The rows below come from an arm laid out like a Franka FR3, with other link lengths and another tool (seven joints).
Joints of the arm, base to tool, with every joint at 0 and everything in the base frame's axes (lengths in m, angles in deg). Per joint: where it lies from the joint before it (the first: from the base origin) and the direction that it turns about. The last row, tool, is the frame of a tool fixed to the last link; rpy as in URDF.
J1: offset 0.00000 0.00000 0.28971 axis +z
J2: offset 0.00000 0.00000 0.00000 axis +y
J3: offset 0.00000 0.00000 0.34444 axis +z
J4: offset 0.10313 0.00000 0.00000 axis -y
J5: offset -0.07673 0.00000 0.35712 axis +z
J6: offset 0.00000 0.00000 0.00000 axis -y
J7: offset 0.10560 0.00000 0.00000 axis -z
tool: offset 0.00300 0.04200 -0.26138 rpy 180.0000 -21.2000 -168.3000
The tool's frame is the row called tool.
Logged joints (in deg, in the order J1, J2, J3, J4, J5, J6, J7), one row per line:
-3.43 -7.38 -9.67 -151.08 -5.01 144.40 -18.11
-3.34 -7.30 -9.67 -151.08 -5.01 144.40 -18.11
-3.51 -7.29 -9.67 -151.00 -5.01 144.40 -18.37
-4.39 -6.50 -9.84 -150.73 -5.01 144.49 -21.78
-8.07 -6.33 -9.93 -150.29 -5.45 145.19 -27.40
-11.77 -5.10 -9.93 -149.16 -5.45 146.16 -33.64
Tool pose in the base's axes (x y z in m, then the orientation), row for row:
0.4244 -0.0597 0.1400 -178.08 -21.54 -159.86
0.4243 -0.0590 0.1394 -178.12 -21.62 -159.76
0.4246 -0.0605 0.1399 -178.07 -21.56 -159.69
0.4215 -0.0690 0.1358 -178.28 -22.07 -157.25
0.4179 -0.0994 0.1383 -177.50 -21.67 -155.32
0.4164 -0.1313 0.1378 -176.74 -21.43 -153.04
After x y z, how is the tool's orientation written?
As angles about the fixed x, y, z axes (roll, pitch, yaw), in degrees.
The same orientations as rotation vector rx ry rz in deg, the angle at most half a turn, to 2 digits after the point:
28.29 -156.40 7.91
28.40 -156.30 7.90
28.52 -156.34 7.97
31.71 -155.28 8.43
34.64 -155.25 9.90
38.02 -154.93 11.45

